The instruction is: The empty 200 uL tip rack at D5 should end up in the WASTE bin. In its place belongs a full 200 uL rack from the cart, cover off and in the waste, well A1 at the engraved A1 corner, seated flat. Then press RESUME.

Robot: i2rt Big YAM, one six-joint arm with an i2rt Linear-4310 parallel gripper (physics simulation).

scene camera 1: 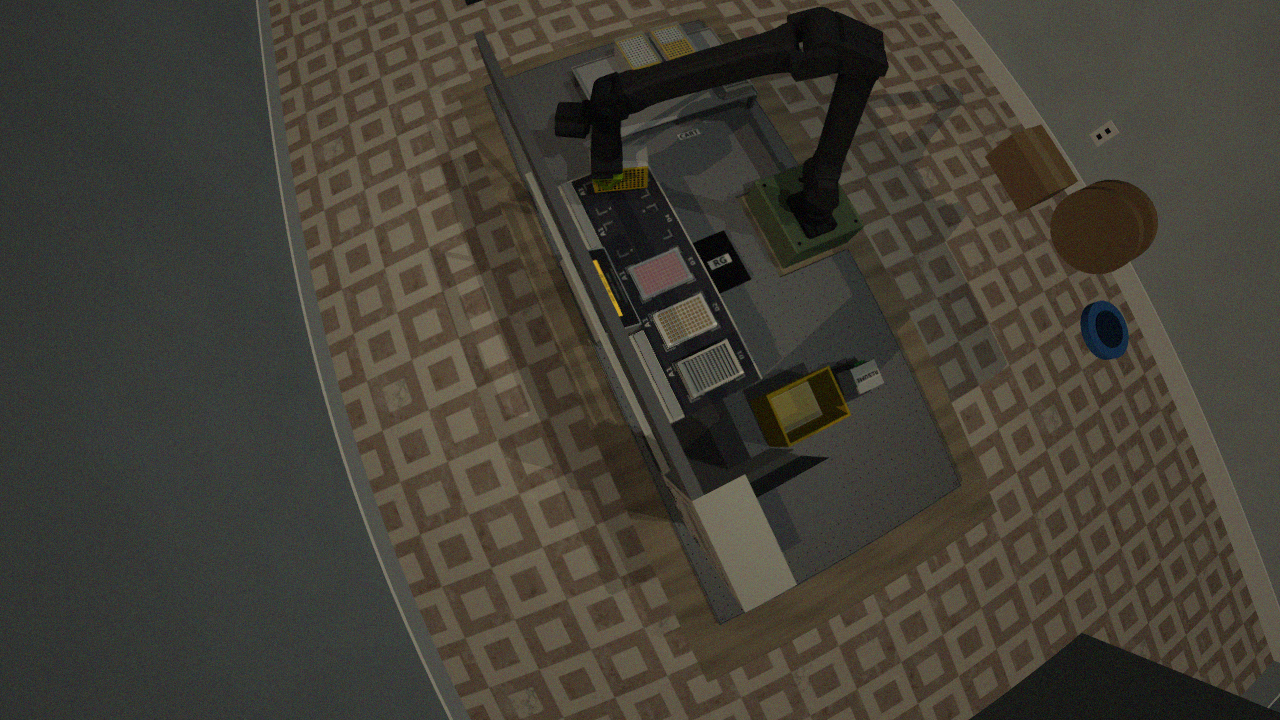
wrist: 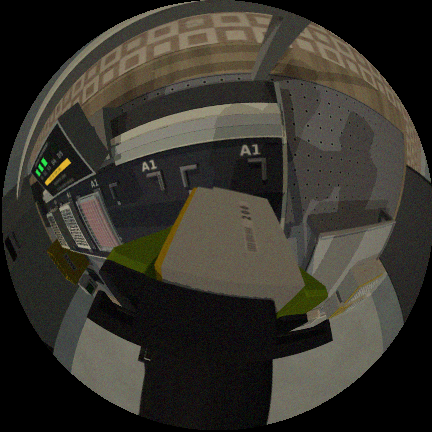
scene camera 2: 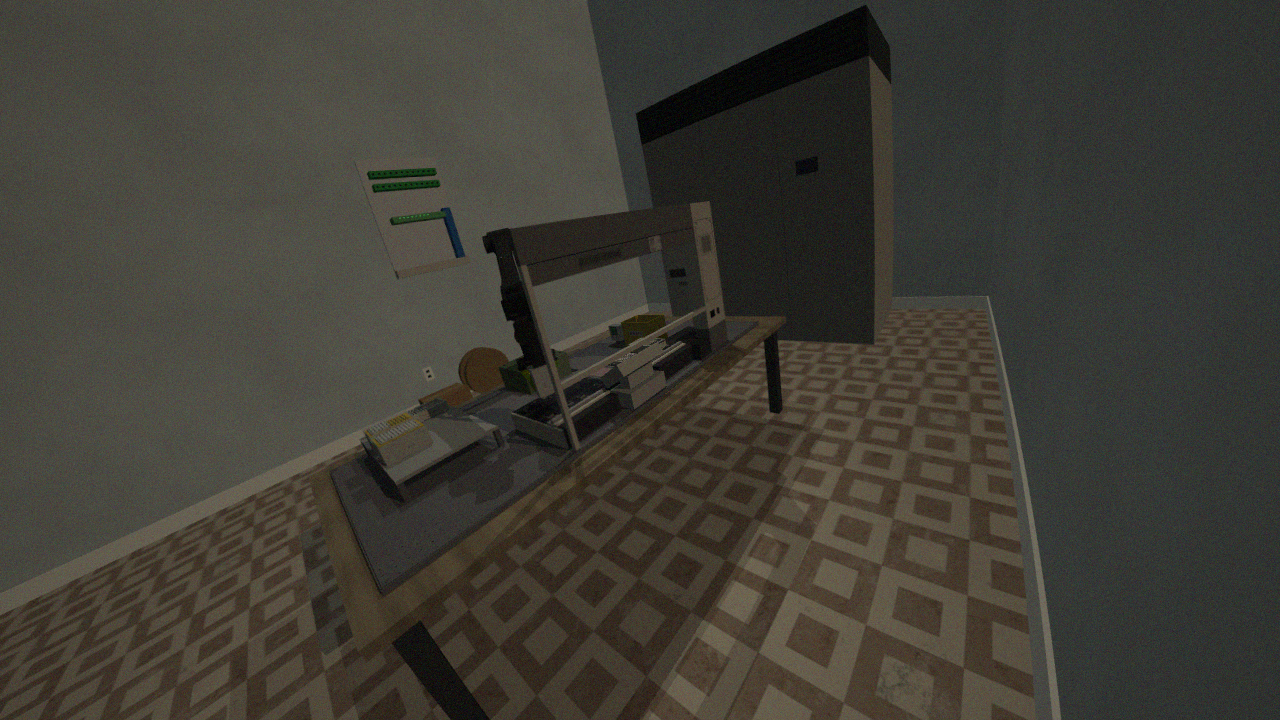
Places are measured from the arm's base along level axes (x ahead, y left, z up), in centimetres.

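Pixels of known places: gripper, fingertip midpoint: (scene camera 1: pixel 606 178) (wrist: pixel 222 233) (scene camera 2: pixel 545 387); arm's base at its link origin: (scene camera 1: pixel 810 214).
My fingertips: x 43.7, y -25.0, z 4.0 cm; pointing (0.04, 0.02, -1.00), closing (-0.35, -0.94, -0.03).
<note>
For each thing: its top centre in the pictures, then the offset to it from my fingertips. "*": a spot on its surface instead.
- 200 uL tip rack at its top centre: (wrist: pixel 206 331) (scene camera 1: pixel 618 157) (scene camera 2: pixel 535 361) dx -2.8, dy +0.8, dz +7.5 cm
- engraved A1 corner at a spot on its surface: (wrist: pixel 263 168) * dx +3.6, dy -4.5, dz -6.6 cm
- cart at its top centre: (scene camera 1: pixel 665 77) (wrist: pixel 334 291) (scene camera 2: pixel 423 432) dx -29.1, dy -29.2, dz -6.3 cm
- yellow WASTE bin at its top centre: (scene camera 1: pixel 809 405) (scene camera 2: pixel 642 318) (wrist: pixel 59 267) dx -18.7, dy +65.7, dz +0.6 cm
- screen at a spot on its surface: (wrist: pixel 60 160) * dx +11.1, dy +20.0, dz -0.3 cm
- pink plate at its top centre: (wrist: pixel 96 227) (scene camera 1: pixel 660 272) (scene camera 2: pixel 603 370) dx -2.9, dy +24.7, dz -5.6 cm
- tan-topped rack at its top centre: (scene camera 1: pixel 684 319) (wrist: pixel 72 227) (scene camera 2: pixel 626 357) dx -3.3, dy +37.1, dz -5.6 cm
- grey-white slotted labware at its top centre: (scene camera 1: pixel 710 367) (wrist: pixel 56 231) (scene camera 2: pixel 646 341) dx -3.5, dy +49.4, dz -3.9 cm
- black RG pad at its top centre: (scene camera 1: pixel 720 260) dx -19.3, dy +25.6, dz -11.5 cm
- upright post at its top centre: (scene camera 2: pixel 521 265) dx +16.6, dy -5.9, dz +34.9 cm
My gripper (scene camera 1: pixel 608 178) (wrist: pixel 222 233) is shut on the 200 uL tip rack (scene camera 1: pixel 633 180) (scene camera 2: pixel 542 382) (wrist: pixel 225 235), its green fingers on two opposite sides. The rack has a yellow top with open holes in scene camera 1 and a pale side marked 200 in the wrist view. It hangs above the D5 end of the deck; the engraved A1 corner (wrist: pixel 263 168) shows beyond it. The cart (wrist: pixel 327 245) (scene camera 2: pixel 460 442) carries racks (scene camera 1: pixel 637 51) (scene camera 1: pixel 673 41); their covers are unclear. The yellow WASTE bin (scene camera 1: pixel 839 391) (scene camera 2: pixel 642 329) (wrist: pixel 69 262) stands at the deck's far end. The screen (scene camera 1: pixel 607 288) (wrist: pixel 60 160) has a yellow bar.
A pink plate (scene camera 1: pixel 660 273) (wrist: pixel 97 217), a tan-topped rack (scene camera 1: pixel 685 320) and a grey-white slotted labware (scene camera 1: pixel 710 368) sit on the deck. A black RG pad (scene camera 1: pixel 721 260) lies beside it. A frame beam (scene camera 2: pixel 608 231) and an upright post (scene camera 2: pixel 548 358) run along the deck's outer side.
</note>
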